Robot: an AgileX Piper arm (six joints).
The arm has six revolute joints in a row. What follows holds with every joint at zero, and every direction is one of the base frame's. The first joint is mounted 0.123 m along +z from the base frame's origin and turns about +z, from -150 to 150 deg. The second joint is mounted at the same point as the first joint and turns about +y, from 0 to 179.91 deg. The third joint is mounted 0.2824 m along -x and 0.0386 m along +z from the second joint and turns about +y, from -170 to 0 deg. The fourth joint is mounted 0.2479 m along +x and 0.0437 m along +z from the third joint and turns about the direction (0.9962, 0, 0.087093), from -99.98 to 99.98 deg. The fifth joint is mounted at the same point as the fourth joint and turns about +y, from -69.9 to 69.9 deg. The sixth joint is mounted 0.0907 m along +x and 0.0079 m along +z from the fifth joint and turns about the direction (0.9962, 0, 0.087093), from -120 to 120 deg. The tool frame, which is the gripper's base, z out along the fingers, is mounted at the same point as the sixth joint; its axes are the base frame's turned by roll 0, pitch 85.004 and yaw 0 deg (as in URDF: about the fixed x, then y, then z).
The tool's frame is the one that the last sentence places.
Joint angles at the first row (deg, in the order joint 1, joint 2, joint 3, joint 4, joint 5, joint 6):
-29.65 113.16 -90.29 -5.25 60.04 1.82
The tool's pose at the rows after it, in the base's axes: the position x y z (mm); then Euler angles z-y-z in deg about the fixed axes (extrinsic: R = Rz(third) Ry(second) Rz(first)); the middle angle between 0 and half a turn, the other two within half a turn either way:
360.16, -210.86, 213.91, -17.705, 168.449, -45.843
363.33, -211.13, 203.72, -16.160, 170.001, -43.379
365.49, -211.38, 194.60, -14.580, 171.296, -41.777
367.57, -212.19, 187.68, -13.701, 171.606, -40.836
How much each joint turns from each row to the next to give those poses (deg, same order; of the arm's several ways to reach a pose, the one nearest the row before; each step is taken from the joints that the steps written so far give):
0.00 2.03 -1.35 1.57 0.35 -1.82
0.00 1.55 -0.27 0.97 0.08 -1.29
0.00 1.30 -0.10 0.62 0.00 -0.27
0.00 0.96 0.00 0.21 -0.68 -0.13

